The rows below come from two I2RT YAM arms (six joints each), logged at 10 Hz.
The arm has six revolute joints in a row. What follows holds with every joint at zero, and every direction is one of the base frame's.
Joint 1 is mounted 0.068 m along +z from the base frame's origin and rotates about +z.
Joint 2 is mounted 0.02 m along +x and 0.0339 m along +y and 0.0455 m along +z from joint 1 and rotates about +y.
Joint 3 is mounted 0.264 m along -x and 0.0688 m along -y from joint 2 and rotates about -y.
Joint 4 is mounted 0.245 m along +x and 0.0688 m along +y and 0.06 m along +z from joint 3 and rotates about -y.
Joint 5 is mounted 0.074 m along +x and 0.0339 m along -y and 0.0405 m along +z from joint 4 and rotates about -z.
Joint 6 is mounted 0.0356 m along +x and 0.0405 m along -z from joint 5 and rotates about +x.
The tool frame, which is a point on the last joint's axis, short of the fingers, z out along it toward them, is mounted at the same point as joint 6; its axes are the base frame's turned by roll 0, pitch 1.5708 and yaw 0 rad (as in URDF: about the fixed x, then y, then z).
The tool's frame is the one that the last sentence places.
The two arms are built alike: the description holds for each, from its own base.
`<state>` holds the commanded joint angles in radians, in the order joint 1, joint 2, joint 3, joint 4, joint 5, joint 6, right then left.
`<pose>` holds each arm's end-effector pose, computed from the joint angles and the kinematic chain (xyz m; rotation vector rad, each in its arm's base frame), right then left.
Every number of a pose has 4 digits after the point. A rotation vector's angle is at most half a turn.
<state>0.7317 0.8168 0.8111 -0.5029 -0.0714 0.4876 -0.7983 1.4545 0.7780 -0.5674 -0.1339 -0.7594</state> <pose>0.1324 0.1223 0.3112 -0.3112 2.1608 0.7980 0.1800 -0.1779 0.1656 0.0236 2.8097 -0.1914</pose>
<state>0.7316 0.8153 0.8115 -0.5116 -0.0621 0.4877 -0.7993 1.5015 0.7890 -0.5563 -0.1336 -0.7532</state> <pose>0.1321 0.1216 0.3108 -0.3054 2.1663 0.7857 0.1839 -0.1823 0.1578 0.0364 2.8286 -0.1665</pose>
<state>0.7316 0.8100 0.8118 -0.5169 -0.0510 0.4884 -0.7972 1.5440 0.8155 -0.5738 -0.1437 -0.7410</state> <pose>0.1314 0.1204 0.3112 -0.2972 2.1646 0.7753 0.1886 -0.1858 0.1537 0.0523 2.8467 -0.1202</pose>
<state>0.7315 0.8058 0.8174 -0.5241 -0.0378 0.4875 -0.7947 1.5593 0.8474 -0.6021 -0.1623 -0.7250</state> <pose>0.1308 0.1192 0.3131 -0.2891 2.1597 0.7632 0.1928 -0.1882 0.1573 0.0692 2.8426 -0.0852</pose>
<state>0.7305 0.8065 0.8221 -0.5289 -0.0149 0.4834 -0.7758 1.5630 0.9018 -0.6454 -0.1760 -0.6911</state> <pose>0.1313 0.1184 0.3141 -0.2772 2.1557 0.7376 0.2018 -0.1893 0.1691 0.0866 2.8266 -0.0662</pose>
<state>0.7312 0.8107 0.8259 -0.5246 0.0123 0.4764 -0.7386 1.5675 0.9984 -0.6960 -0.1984 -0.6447</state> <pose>0.1327 0.1184 0.3151 -0.2670 2.1455 0.7095 0.2196 -0.1905 0.1922 0.0879 2.7794 -0.0601</pose>
